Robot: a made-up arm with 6 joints. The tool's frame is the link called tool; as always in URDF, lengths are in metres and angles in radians. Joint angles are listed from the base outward. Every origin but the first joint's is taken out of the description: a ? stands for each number. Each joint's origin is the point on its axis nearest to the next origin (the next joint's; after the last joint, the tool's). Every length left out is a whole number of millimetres.
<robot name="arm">
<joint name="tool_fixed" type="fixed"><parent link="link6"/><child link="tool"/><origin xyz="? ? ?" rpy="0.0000 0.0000 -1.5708"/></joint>
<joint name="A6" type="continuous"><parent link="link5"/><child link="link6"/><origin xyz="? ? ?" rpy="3.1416 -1.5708 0.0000"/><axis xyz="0 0 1"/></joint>
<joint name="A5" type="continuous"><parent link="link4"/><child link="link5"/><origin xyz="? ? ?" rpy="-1.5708 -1.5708 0.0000"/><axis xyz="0 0 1"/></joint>
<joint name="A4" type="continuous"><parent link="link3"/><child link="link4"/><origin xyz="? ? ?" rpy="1.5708 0.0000 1.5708"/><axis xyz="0 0 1"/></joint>
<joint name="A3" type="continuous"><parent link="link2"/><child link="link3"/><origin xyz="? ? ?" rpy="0.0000 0.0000 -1.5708"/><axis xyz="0 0 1"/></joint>
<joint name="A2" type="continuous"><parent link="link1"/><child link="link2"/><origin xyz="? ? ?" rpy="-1.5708 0.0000 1.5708"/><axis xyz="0 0 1"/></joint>
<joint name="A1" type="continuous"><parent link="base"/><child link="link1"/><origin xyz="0.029 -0.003 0.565" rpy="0.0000 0.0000 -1.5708"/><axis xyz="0 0 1"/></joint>
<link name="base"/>
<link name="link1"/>
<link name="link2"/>
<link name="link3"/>
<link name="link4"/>
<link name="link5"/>
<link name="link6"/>
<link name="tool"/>
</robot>
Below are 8 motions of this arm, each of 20 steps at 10 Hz.
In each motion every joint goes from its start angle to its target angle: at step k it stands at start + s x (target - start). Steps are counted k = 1, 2, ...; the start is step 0. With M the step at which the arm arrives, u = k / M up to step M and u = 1 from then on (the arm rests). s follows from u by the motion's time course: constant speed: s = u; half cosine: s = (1 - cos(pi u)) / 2; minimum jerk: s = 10 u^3 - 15 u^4 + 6 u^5.
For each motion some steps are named. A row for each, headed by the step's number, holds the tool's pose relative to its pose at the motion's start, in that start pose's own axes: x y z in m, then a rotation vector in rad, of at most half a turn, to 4 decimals.
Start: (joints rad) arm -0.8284 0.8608 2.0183 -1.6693 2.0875 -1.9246
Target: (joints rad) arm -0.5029 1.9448 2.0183 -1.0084 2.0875 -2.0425
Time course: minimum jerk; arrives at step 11
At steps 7, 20:
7: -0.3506 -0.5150 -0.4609 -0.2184 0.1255 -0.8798
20: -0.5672 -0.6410 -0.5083 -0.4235 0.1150 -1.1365

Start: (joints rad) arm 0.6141 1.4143 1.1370 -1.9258 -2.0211 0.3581
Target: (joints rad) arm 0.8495 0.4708 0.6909 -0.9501 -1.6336 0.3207
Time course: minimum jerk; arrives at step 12
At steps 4, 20:
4: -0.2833 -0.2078 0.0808 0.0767 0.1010 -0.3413
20: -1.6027 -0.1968 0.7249 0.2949 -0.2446 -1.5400

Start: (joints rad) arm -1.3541 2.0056 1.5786 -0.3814 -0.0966 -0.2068
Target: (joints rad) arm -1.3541 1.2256 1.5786 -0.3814 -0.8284 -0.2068
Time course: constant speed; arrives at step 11
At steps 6, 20:
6: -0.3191 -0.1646 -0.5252 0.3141 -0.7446 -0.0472
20: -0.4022 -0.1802 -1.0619 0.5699 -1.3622 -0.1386

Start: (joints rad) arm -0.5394 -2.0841 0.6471 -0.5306 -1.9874 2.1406
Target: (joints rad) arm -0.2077 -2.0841 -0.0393 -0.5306 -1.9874 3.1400
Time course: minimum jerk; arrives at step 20
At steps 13, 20:
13: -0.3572 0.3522 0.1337 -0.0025 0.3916 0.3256
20: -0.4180 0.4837 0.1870 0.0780 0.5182 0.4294

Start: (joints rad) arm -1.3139 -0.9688 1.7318 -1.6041 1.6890 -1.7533
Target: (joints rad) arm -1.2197 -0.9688 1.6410 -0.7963 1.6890 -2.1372
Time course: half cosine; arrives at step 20
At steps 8, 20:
8: -0.0233 -0.0095 -0.0026 0.0996 -0.2888 -0.1386
20: -0.0475 -0.0201 -0.0436 0.4117 -0.7898 -0.3982

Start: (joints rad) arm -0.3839 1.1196 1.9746 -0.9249 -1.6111 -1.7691
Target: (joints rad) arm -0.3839 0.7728 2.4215 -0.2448 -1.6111 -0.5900
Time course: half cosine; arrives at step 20
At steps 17, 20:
17: -0.0637 -0.2769 -0.1596 0.1605 0.6657 1.1023
20: -0.0711 -0.2917 -0.1719 0.1922 0.7029 1.1590

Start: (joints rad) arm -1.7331 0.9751 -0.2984 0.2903 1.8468 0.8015
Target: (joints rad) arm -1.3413 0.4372 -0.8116 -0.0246 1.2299 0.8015
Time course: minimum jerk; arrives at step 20
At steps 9, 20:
9: 0.2807 0.1414 -0.4938 -0.4616 -0.4574 -0.1681
20: 0.7106 -0.1102 -1.1826 -1.2622 -1.0347 -0.2073

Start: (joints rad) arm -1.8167 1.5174 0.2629 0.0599 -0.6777 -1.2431
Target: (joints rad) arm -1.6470 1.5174 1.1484 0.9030 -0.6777 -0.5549
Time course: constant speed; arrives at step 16
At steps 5, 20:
5: 0.0079 0.1995 -0.1582 -0.1910 0.2612 0.4007
20: 0.0030 0.4412 -0.6735 -0.2815 1.0906 0.9628

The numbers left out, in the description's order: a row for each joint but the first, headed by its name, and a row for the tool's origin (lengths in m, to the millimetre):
tool: -0.009 -0.018 0.000
A6: 0.150 -0.027 0.000
A5: 0.012 0.037 0.000
A4: 0.759 -0.014 0.000
A3: -0.016 -1.040 0.000
A2: -0.061 0.007 0.000

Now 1 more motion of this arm.
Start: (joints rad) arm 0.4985 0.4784 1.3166 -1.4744 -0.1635 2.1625
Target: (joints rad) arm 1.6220 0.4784 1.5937 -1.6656 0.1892 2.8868
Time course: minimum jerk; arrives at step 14
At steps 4, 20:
4: 0.1683 0.1342 0.0003 -0.0453 0.1110 0.0457
20: 1.0510 0.6403 -0.6042 -0.2211 0.7148 0.1301

